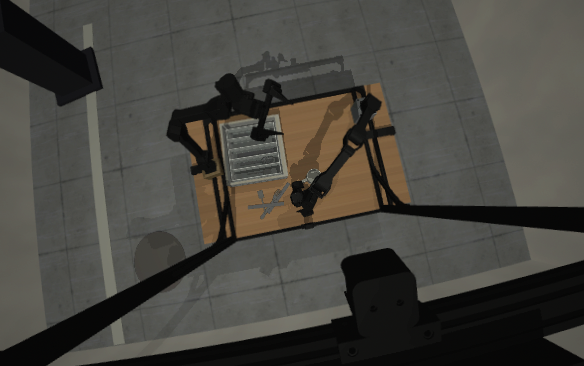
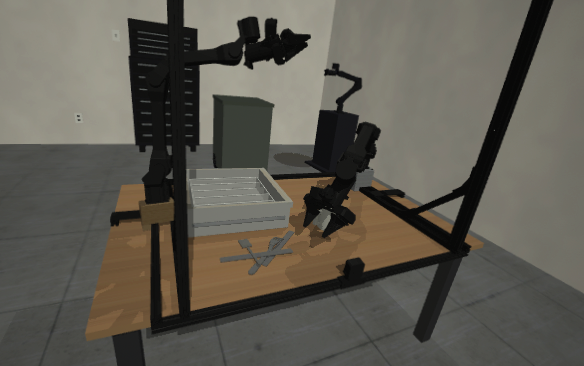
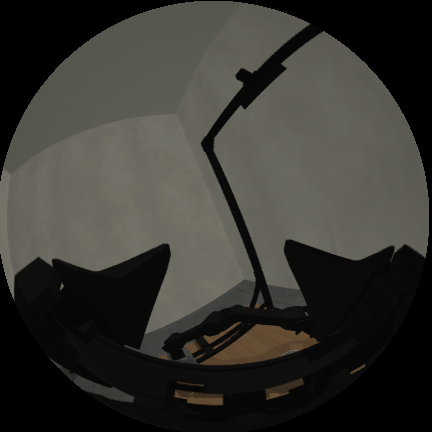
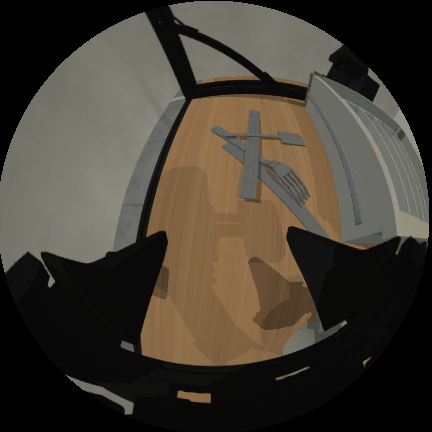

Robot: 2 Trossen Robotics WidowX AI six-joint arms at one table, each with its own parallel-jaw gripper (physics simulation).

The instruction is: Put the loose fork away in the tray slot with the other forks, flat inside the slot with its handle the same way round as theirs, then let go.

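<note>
The loose fork [image 1: 263, 216] [image 2: 253, 270] [image 4: 283, 170] lies in a crossed pile of grey utensils. A flat bar [image 4: 250, 182] crosses over its handle, and a long strip [image 4: 300, 217] runs beneath its head. The pale slotted tray [image 1: 284, 145] [image 2: 240, 220] [image 4: 375, 200] stands behind the pile; forks in its slots are too small to make out. My left gripper [image 1: 287, 118] [image 2: 307, 41] [image 3: 228, 248] is open and empty, high above the tray. My right gripper [image 2: 315, 230] [image 4: 228, 235] is open and empty, low over the table to the right of the pile.
A small utensil with a square head [image 1: 260, 192] [image 2: 244, 243] [image 4: 291, 139] belongs to the pile. A pale round object [image 1: 314, 175] [image 4: 300, 340] stands by the right gripper. A black frame edges the table [image 1: 340, 175], with upright posts at the sides.
</note>
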